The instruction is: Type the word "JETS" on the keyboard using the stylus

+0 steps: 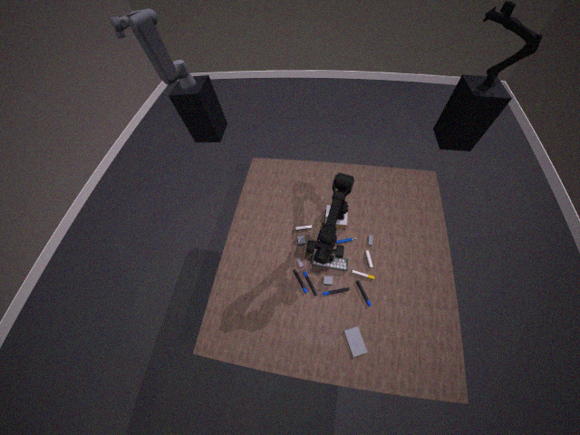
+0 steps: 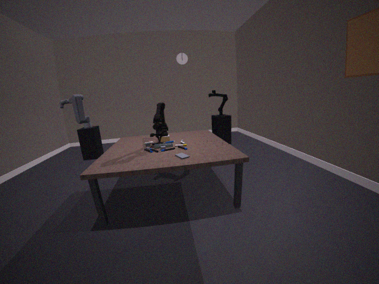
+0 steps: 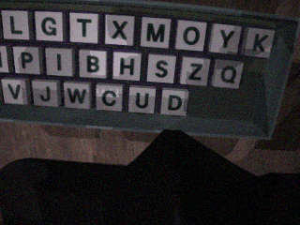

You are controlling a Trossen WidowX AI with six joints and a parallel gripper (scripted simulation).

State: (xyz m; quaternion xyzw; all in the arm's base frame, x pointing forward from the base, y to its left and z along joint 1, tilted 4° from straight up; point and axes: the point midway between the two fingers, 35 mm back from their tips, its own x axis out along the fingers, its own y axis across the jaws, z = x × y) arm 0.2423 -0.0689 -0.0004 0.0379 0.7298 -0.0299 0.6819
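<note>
Now: the blue stylus 11 cm behind my gripper tip, 14 cm to the left of it and 3 cm below it. Round my gripper tip: yellow marker: 9 cm ahead, 22 cm to the left, 3 cm below; then black bar: 8 cm behind, 3 cm to the right, 3 cm below; then grey block: 14 cm ahead, 3 cm to the left, 3 cm below.
</note>
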